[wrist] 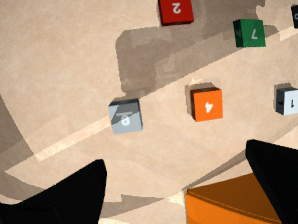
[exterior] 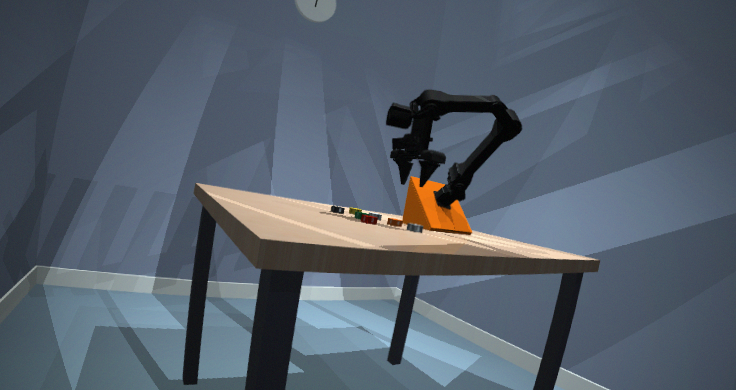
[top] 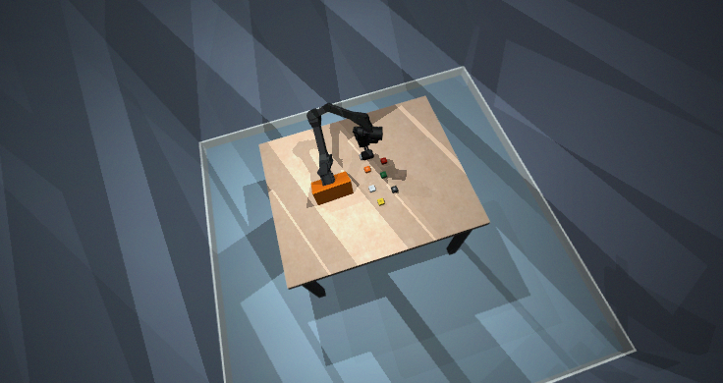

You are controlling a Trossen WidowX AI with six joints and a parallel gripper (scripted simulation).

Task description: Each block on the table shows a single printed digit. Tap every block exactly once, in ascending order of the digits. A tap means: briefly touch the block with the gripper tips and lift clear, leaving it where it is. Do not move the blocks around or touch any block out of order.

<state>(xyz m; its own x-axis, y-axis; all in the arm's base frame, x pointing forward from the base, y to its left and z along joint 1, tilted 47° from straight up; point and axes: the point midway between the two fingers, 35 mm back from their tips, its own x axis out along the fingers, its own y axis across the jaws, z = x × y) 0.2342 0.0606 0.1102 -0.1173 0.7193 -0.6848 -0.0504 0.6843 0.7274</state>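
Now: gripper tip 21 cm to the left of the black block, 11 cm short of it and 11 cm above it. The rest, counted from my gripper tip: grey block (11 cm below, 4 cm to the left, 1 cm behind); then red block (11 cm below, 10 cm ahead, 2 cm to the right); then orange block (11 cm below, 5 cm to the right).
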